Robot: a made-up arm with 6 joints.
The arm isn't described. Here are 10 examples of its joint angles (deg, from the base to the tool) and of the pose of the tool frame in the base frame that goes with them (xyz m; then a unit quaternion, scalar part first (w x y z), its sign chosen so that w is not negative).
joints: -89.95 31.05 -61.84 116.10 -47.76 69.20
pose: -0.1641 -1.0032 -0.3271 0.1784 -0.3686 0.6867 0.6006
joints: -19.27 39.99 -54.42 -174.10 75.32 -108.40
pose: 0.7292 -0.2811 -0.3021 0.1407 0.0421 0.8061 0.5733
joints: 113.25 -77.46 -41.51 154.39 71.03 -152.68
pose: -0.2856 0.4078 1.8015 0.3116 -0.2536 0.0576 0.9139
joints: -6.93 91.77 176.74 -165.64 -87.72 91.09
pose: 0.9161 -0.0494 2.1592 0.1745 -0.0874 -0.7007 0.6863
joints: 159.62 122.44 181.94 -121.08 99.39 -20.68
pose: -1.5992 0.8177 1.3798 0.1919 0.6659 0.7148 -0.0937
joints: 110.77 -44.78 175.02 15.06 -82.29 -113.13
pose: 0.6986 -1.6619 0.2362 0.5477 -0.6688 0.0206 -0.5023
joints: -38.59 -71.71 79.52 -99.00 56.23 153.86
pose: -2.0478 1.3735 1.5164 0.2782 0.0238 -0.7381 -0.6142
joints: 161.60 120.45 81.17 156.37 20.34 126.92
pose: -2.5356 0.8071 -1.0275 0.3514 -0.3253 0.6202 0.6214
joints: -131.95 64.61 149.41 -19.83 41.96 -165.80
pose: -0.6546 -0.6441 2.8199 0.7627 0.1440 -0.4371 0.4544
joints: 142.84 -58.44 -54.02 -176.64 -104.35 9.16
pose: -0.6338 0.4627 1.7188 0.7487 -0.2247 -0.5350 -0.3205
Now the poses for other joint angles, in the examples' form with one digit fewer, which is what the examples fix.
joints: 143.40 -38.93 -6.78 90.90 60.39 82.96
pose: -0.811 0.334 2.511 0.165 0.206 -0.952 -0.154
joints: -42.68 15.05 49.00 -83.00 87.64 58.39
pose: 1.050 -1.303 2.719 0.355 0.160 -0.519 -0.761
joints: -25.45 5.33 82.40 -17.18 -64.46 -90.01
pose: 0.604 -0.214 3.287 0.683 0.717 -0.138 0.027
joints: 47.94 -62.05 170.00 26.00 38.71 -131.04
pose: -1.083 -1.098 -0.621 0.500 0.369 0.697 -0.358
